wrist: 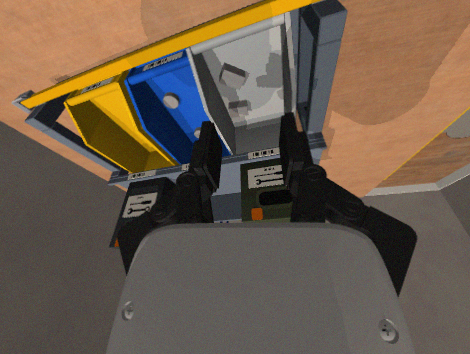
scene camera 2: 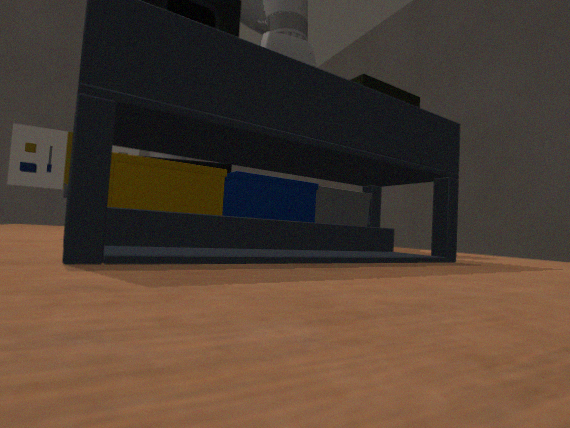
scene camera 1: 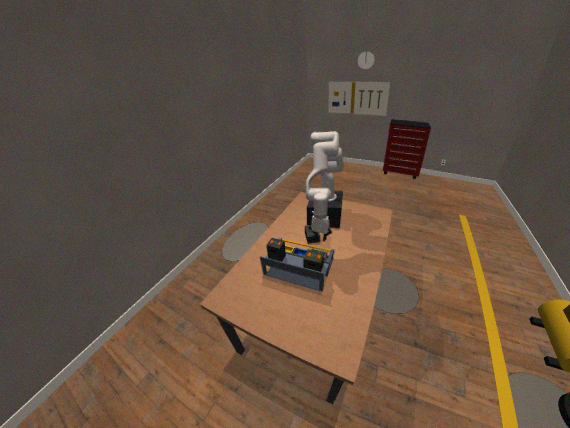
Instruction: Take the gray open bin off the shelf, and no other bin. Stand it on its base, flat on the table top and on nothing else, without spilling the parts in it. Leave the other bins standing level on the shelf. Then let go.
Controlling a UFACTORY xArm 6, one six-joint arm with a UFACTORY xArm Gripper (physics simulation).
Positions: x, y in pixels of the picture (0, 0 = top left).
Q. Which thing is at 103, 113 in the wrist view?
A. A yellow bin.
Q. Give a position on a blue bin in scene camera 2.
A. At 250, 195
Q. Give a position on a gray open bin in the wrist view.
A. At 264, 50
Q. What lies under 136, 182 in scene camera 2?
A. A yellow bin.
